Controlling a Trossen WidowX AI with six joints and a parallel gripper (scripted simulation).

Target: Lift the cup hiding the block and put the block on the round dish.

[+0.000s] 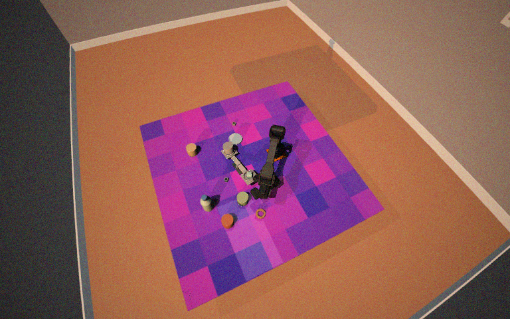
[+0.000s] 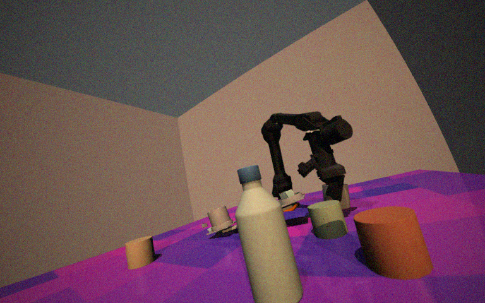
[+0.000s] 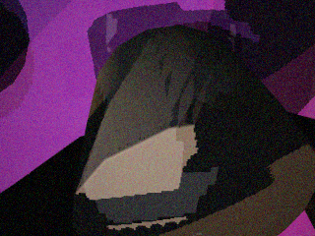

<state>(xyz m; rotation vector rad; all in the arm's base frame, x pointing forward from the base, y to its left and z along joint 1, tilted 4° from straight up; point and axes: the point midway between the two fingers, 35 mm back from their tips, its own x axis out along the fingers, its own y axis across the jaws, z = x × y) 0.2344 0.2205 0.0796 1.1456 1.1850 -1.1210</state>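
Now: the pale green block 40 mm ahead of my gripper tip, 130 mm to the right of it and 40 mm above it. Also, from my gripper tip: bottle: 340 mm ahead, 100 mm to the right, 70 mm above; then green cylinder: 160 mm ahead, 30 mm to the right, 10 mm below; then orange cylinder: 280 mm ahead, 30 mm to the left, 10 mm below.
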